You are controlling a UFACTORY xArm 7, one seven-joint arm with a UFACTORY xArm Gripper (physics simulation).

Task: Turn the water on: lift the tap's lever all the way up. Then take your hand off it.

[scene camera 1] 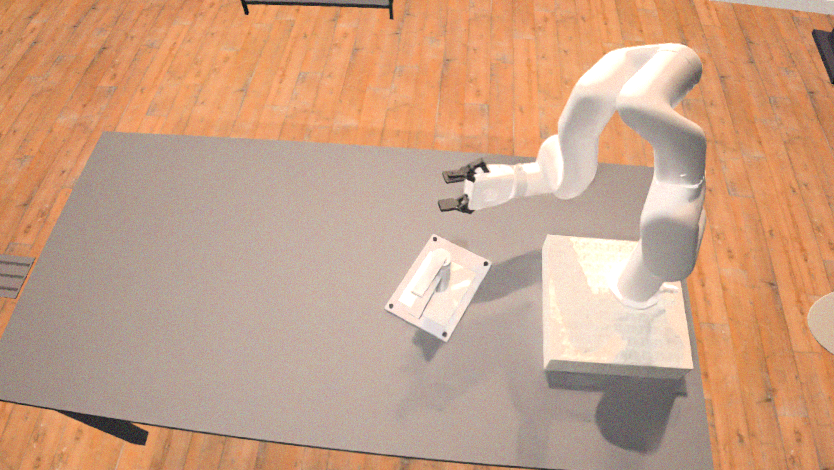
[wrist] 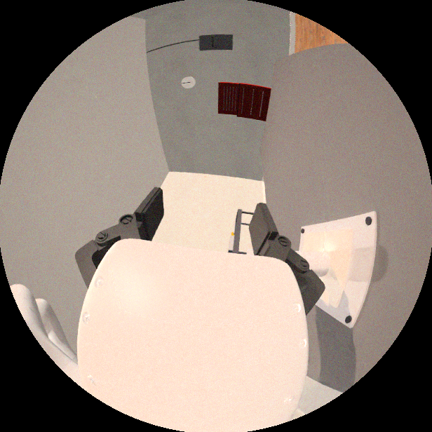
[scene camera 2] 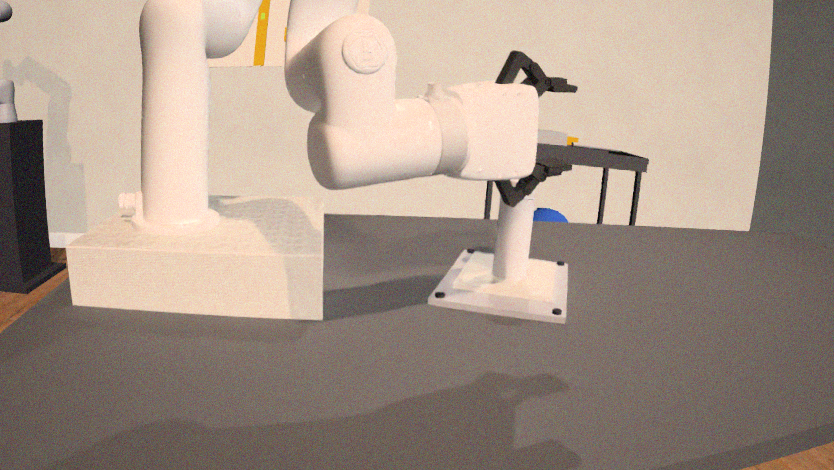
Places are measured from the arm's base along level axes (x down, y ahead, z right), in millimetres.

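Pixels of known places: gripper, fingertip midpoint: (scene camera 1: 441, 192) (scene camera 2: 567, 125); arm's base, origin of the base link: (scene camera 1: 634, 285) (scene camera 2: 175, 223).
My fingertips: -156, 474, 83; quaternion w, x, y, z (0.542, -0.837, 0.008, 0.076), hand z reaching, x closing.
Note:
For each thing: its top centre in the pictures, then the offset to it from my fingertips, as dx, dy, dz. "*": a spot on its surface instead. Level surfaces: height alone.
- white tap, surface spot: (scene camera 2: 513, 239) * +160, -24, -93
- pale plate, middle of its top: (scene camera 2: 508, 276) (scene camera 1: 439, 284) +219, -18, -116
- grey table, its level: dx +231
The white tap (scene camera 1: 441, 279) (scene camera 2: 513, 239) (wrist: 318, 263) stands upright on a pale plate (scene camera 1: 465, 257) (scene camera 2: 496, 307) (wrist: 364, 260) with black corner bolts. In scene camera 1 its lever (scene camera 1: 430, 273) is the broad white piece on top, pointing down-left above the thinner spout; its exact tilt is hard to tell. The gripper hides the tap's top in scene camera 2, and the lever does not show in the wrist view. My gripper (scene camera 1: 450, 190) (scene camera 2: 562, 127) (wrist: 207, 207) is open and empty, raised above the table beside the tap, apart from the lever, with its fingers pointing horizontally.
The arm's pale base block (scene camera 1: 612, 344) (scene camera 2: 192, 283) stands on the grey table (scene camera 1: 233, 262) (scene camera 2: 373, 361), right of the tap in scene camera 1. A dark side table (scene camera 2: 601, 156) stands in the background. Dark red panels (wrist: 244, 101) hang on the far wall.

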